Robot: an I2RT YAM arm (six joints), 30 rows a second.
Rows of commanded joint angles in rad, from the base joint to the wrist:
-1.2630 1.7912 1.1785 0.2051 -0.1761 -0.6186
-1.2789 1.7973 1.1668 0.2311 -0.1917 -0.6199
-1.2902 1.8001 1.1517 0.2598 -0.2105 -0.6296
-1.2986 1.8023 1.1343 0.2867 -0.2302 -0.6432
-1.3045 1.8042 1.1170 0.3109 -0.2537 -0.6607
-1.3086 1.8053 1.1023 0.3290 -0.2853 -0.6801
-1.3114 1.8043 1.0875 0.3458 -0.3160 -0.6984
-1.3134 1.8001 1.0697 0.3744 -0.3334 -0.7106
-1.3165 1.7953 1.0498 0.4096 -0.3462 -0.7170
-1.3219 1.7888 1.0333 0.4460 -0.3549 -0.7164
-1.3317 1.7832 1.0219 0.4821 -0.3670 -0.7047
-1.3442 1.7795 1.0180 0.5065 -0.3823 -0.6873
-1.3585 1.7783 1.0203 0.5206 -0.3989 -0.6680
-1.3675 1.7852 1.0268 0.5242 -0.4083 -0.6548
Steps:
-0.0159 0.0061 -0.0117 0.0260 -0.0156 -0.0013
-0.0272 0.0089 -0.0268 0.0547 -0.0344 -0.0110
-0.0356 0.0111 -0.0442 0.0816 -0.0541 -0.0246
-0.0415 0.0130 -0.0615 0.1058 -0.0776 -0.0421
-0.0456 0.0141 -0.0762 0.1239 -0.1092 -0.0615
-0.0484 0.0131 -0.0910 0.1407 -0.1399 -0.0798
-0.0504 0.0089 -0.1088 0.1693 -0.1573 -0.0920
-0.0535 0.0041 -0.1287 0.2045 -0.1701 -0.0984
-0.0589 -0.0024 -0.1452 0.2409 -0.1788 -0.0978
-0.0687 -0.0080 -0.1566 0.2770 -0.1909 -0.0861
-0.0812 -0.0117 -0.1605 0.3014 -0.2062 -0.0687
-0.0955 -0.0129 -0.1582 0.3155 -0.2228 -0.0494
-0.1045 -0.0060 -0.1517 0.3191 -0.2322 -0.0362

